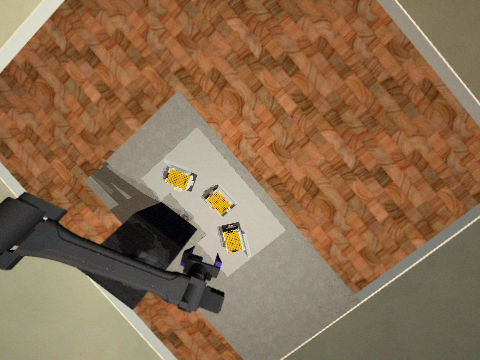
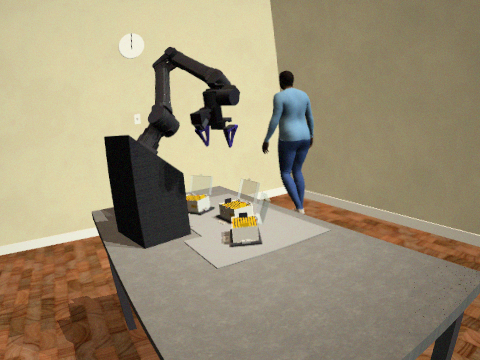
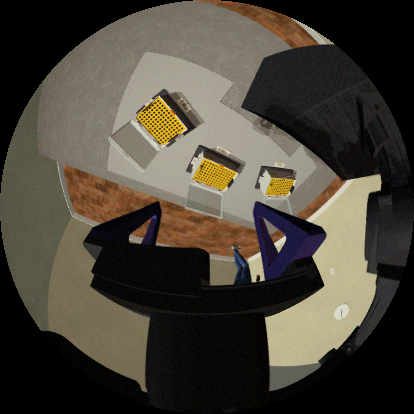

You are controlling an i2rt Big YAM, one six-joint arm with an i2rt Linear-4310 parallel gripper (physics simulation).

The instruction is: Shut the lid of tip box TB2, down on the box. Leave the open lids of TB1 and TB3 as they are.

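Where they show: gripper, fingertip midpoint: [image 1: 205, 250] [image 2: 218, 146] [image 3: 206, 206]; arm's base, link origin: [image 2: 143, 151].
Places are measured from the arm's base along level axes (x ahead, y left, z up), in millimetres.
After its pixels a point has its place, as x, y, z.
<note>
Three white tip boxes with yellow tips stand in a row with clear lids open; their labels are too small to read. The near box [image 1: 232, 241] {294, -184, -270} [image 2: 245, 235] [image 3: 161, 121] {294, -179, -268} has its lid [image 1: 245, 245] {369, -203, -175} [image 2: 263, 207] {338, -260, -205} [image 3: 134, 146] {367, -203, -221} up. The middle box [image 1: 219, 201] {353, 42, -269} [image 2: 236, 211] [image 3: 215, 172] {337, 34, -269} has its lid [image 1: 229, 194] {431, 54, -184} [image 2: 249, 190] {418, 54, -222} [image 3: 204, 201] {418, 54, -222} up. The far box [image 1: 178, 179] {226, 262, -269} [image 2: 199, 204] [image 3: 279, 186] {224, 262, -268} has its lid [image 1: 180, 166] {305, 295, -182} [image 2: 202, 184] {286, 305, -222} up. My gripper [image 1: 205, 252] {265, -77, -13} [image 2: 219, 145] {265, -77, -13} [image 3: 206, 206] {265, -77, -13} is open and empty, high above the table, touching no box.
The boxes stand on a light mat [image 1: 197, 142] {414, 388, -326} [image 2: 295, 234] {453, -260, -326} [image 3: 150, 70] {187, -310, -326} on the grey table [image 1: 280, 295] {343, -630, -329} [image 2: 310, 285] {308, -601, -329} [image 3: 80, 95] {336, -544, -329}. A black pedestal [image 1: 150, 232] {62, 101, -78} [image 2: 150, 200] {-4, -87, -162} [image 3: 300, 95] {82, -54, -94} stands beside the mat under the arm. A person [image 2: 295, 120] stands beyond the table.
</note>
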